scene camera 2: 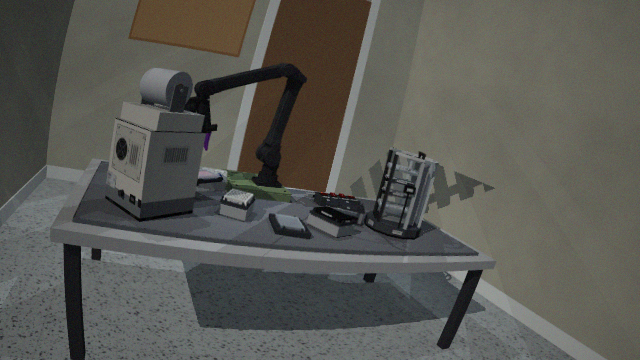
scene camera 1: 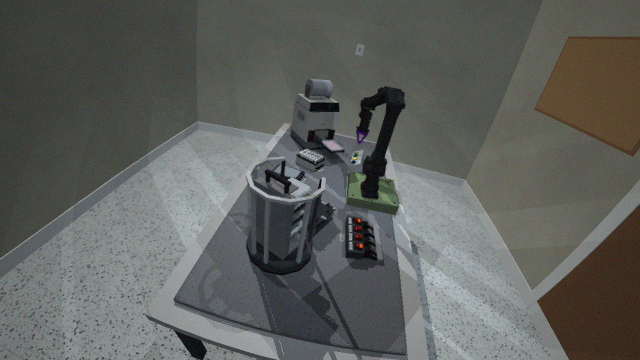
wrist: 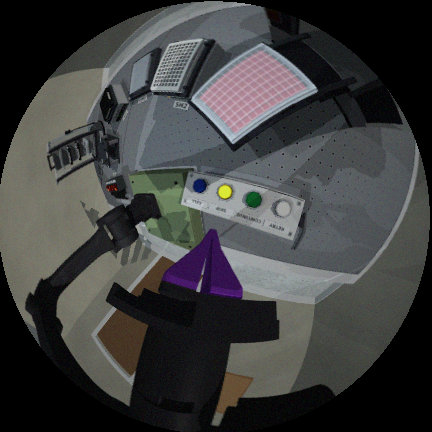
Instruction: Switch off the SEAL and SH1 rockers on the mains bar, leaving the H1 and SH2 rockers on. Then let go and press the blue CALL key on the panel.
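Places are measured from the arm's base along level axes (x down, y right, z back), in metres.
Where they show: gripper, fingertip midpoint: (scene camera 2: 206,150) (scene camera 1: 358,143) (wrist: 211,232); arm's base at its link origin: (scene camera 2: 266,183) (scene camera 1: 368,191) (wrist: 147,204).
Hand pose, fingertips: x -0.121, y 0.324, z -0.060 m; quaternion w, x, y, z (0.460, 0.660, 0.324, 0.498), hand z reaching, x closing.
Each offset is from my fingertips to the top centre of the thing.
The mains bar (scene camera 1: 354,254) (scene camera 2: 337,201) (wrist: 114,187) lies near the table's long edge, beyond the arm's base from the panel. Its four rockers show red in scene camera 1; the two end ones look brighter orange than the two middle ones. Their labels are too small to read. The key panel @[dx +0.077, dy -0.002, dz +0.022 m] (wrist: 239,198) lies on the other side of the base. It bears the blue CALL key @[dx +0.086, dy -0.072, dz -0.014 m] (wrist: 199,186) (scene camera 1: 353,161), a bright yellow SKIP key @[dx +0.088, dy -0.023, dz -0.003 m] (wrist: 225,192), a green CONTINUE key @[dx +0.086, dy +0.026, dz +0.005 m] (wrist: 254,199) and a white RETRY key @[dx +0.086, dy +0.076, dz +0.015 m] (wrist: 283,208). My gripper (wrist: 211,232) (scene camera 1: 360,142) (scene camera 2: 206,149) is shut, empty, pointing down above the panel area, apart from the keys.
The green base (scene camera 1: 357,200) (wrist: 167,187) stands between bar and panel. A tall machine @[dx -0.295, dy +0.258, dz -0.299 m] (scene camera 1: 311,118) (scene camera 2: 170,170) holds out a pink gridded plate @[dx +0.055, dy +0.039, dz -0.155 m] (wrist: 255,92) (scene camera 1: 332,145). A white gridded block (wrist: 177,65) (scene camera 2: 236,206) lies near label SH2. A tall round rack @[dx -0.189, dy -0.762, dz -0.327 m] (scene camera 1: 266,230) stands across from the bar.
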